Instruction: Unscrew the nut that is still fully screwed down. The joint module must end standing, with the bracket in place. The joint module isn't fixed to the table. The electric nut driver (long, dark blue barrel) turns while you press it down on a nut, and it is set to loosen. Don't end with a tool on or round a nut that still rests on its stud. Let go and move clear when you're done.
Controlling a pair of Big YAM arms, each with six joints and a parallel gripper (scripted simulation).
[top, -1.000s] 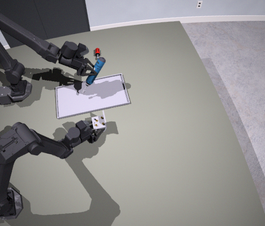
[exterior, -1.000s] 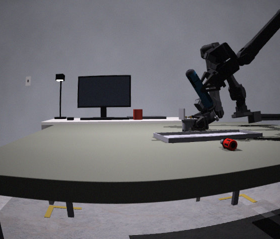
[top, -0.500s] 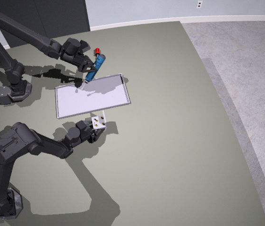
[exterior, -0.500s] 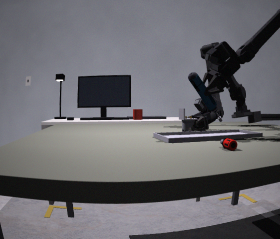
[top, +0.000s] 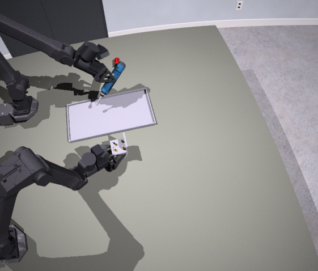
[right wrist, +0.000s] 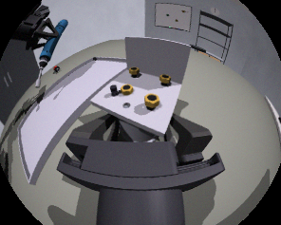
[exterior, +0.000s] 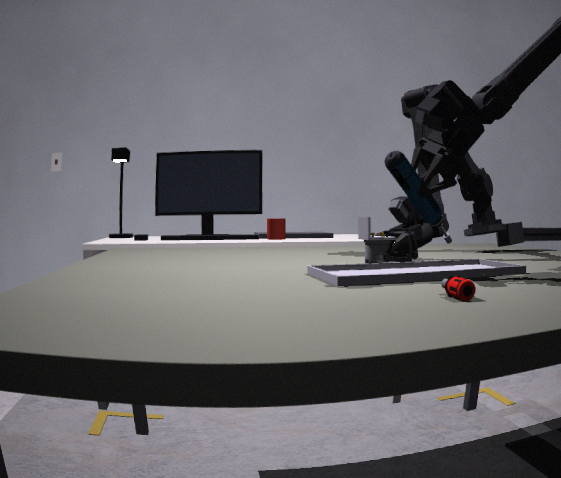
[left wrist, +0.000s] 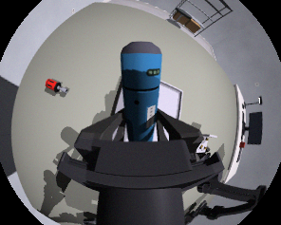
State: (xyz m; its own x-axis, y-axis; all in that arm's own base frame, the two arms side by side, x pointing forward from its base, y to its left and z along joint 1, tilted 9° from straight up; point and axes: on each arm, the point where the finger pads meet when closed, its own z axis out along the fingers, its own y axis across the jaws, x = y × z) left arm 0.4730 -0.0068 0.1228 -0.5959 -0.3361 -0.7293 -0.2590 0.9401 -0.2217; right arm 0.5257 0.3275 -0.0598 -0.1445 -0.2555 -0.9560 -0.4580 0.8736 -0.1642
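My right hand is 5 cm below the bracket. The rest, counted from my right hand: socket tip (9 cm behind, 24 cm to the left, 5 cm above); then short red-handled tool (1 cm ahead, 54 cm to the left, 1 cm below); then shallow white tray (5 cm behind, 21 cm to the left, 2 cm below).
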